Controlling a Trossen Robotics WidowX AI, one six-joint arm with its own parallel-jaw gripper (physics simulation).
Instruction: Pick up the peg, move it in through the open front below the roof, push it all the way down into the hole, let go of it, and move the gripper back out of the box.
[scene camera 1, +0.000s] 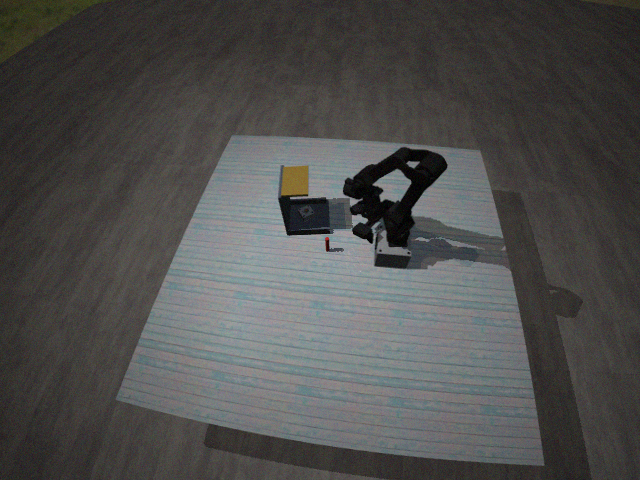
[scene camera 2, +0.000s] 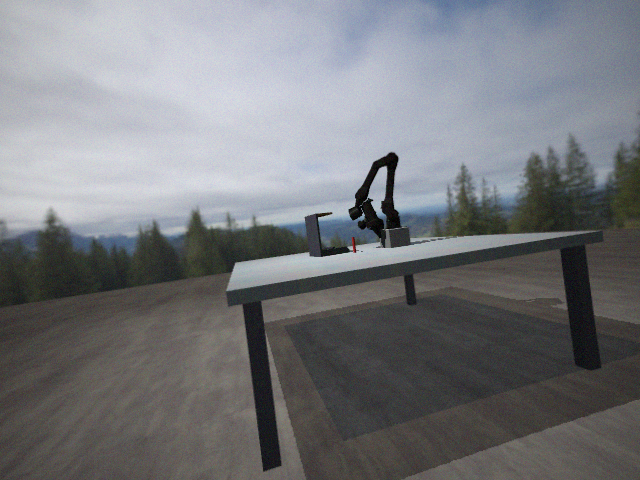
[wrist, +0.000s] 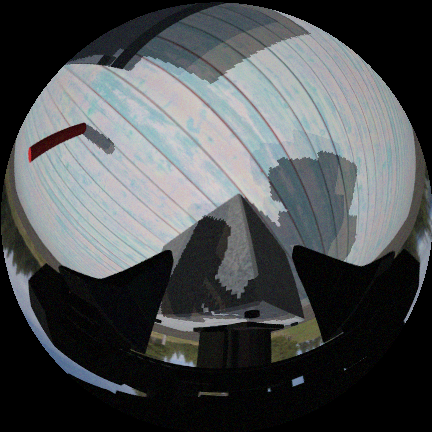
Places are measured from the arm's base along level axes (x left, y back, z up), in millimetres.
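Pixels of known places: gripper, fingertip midpoint: (scene camera 2: 382, 237) (wrist: 234, 255); arm's base at its link origin: (scene camera 1: 397, 238) (scene camera 2: 394, 228) (wrist: 239, 329).
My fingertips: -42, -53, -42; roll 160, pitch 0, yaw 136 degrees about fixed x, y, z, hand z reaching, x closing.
Note:
Ahead of a thing's pixels: the offset from my fingertips to its top centre, as dx, dy, dz. "spot": to the spot under its first point. Level surfaces: height alone.
The red peg {+28, -191, +23} (scene camera 1: 327, 244) (scene camera 2: 354, 244) (wrist: 57, 140) stands upright on the table, beside the near front corner of the box. The box has a yellow roof {-124, -271, +167} (scene camera 1: 294, 180), a grey back wall (scene camera 2: 313, 236) and a dark floor {dz -49} (scene camera 1: 317, 223); its open front faces the arm. A light square plate {spot: -141, -278, -24} (scene camera 1: 306, 210) with the hole's dark spot lies on the box floor. My gripper (scene camera 1: 373, 223) (scene camera 2: 379, 238) (wrist: 234, 255) is open and empty, outside the box, close to the arm's base and apart from the peg. In the wrist view the peg is at the far left.
The arm's grey base block (scene camera 1: 392, 256) (scene camera 2: 397, 237) (wrist: 240, 255) stands right beside the gripper. In the wrist view a dark box edge (wrist: 150, 37) shows at the top left. The striped table top {dz -57} (scene camera 1: 330, 335) carries shadows of the arm and box.

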